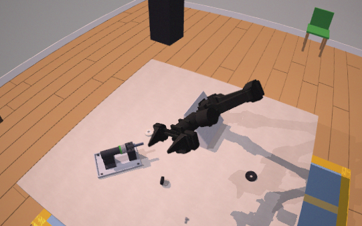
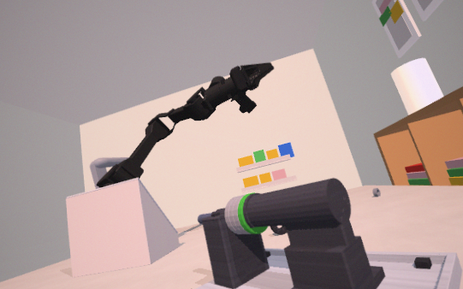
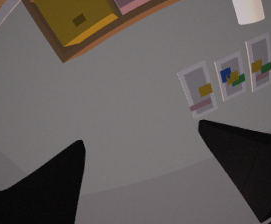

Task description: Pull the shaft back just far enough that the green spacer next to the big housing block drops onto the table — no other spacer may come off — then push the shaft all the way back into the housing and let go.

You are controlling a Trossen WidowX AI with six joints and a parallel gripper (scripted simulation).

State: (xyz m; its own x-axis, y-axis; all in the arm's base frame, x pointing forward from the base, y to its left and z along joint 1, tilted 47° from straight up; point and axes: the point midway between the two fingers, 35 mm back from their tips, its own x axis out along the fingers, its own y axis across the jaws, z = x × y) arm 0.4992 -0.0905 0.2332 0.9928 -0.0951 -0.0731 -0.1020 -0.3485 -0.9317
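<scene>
My gripper tip is 100 mm past the shaft, 300 mm to the left of it and 330 mm above it. The rest, counted from my gripper tip: green spacer (80 mm behind, 320 mm to the right, 340 mm below); then dark ring (90 mm behind, 70 mm to the right, 390 mm below).
</scene>
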